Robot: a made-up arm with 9 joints.
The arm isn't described. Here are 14 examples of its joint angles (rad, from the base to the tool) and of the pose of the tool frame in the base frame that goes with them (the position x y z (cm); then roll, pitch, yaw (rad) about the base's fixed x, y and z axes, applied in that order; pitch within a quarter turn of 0, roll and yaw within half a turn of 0).
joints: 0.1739 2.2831 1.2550 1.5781 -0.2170 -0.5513 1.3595 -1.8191 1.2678
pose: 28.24 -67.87 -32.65 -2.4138 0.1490 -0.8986
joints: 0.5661 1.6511 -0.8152 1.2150 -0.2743 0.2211 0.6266 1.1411 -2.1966
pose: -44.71 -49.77 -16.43 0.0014 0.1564 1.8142
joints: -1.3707 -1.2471 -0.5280 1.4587 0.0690 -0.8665 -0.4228 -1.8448 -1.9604
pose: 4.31 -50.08 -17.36 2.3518 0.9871 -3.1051
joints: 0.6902 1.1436 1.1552 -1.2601 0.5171 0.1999 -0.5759 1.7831 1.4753
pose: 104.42 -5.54 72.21 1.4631 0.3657 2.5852
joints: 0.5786 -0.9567 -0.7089 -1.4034 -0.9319 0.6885 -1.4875 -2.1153 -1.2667
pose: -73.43 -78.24 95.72 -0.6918 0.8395 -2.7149
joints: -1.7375 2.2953 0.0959 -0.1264 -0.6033 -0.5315 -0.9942 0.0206 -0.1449
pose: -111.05 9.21 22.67 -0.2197 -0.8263 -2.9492
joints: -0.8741 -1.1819 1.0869 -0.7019 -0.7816 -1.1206 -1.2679 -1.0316 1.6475
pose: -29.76 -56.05 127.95 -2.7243 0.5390 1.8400
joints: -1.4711 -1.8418 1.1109 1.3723 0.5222 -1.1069 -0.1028 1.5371 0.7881
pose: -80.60 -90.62 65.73 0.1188 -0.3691 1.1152
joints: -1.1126 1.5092 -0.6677 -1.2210 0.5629 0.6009 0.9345 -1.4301 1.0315
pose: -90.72 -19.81 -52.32 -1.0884 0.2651 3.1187
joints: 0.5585 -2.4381 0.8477 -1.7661 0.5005 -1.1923 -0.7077 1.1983 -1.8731
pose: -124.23 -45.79 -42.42 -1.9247 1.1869 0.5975
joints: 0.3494 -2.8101 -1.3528 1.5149 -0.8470 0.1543 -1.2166 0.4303 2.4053
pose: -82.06 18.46 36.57 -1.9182 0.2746 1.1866
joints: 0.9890 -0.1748 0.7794 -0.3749 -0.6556 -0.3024 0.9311 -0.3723 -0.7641
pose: -53.74 40.74 130.86 -2.5273 -0.4575 0.4418
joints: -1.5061 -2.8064 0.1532 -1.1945 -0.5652 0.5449 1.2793 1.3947 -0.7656
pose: -120.39 -60.67 47.78 2.6727 -0.8525 1.3556
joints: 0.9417 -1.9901 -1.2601 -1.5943 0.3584 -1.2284 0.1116 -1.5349 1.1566
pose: -85.08 -12.58 105.23 -2.2299 -0.8855 0.6639
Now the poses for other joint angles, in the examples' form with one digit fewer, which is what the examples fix.
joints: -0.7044 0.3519 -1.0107 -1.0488 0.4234 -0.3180 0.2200 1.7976 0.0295
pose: 9.2 -36.6 -53.4 -1.465 -1.057 1.440
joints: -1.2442 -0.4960 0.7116 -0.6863 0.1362 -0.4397 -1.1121 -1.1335 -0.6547
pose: 71.0 -96.3 42.8 -1.097 -0.329 -1.018
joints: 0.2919 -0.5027 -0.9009 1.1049 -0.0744 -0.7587 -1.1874 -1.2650 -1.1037
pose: 34.7 -38.6 54.3 -1.361 -0.235 -0.565
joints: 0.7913 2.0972 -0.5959 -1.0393 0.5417 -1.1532 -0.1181 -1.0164 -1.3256
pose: -29.2 -108.5 -19.1 -0.650 0.196 -1.636
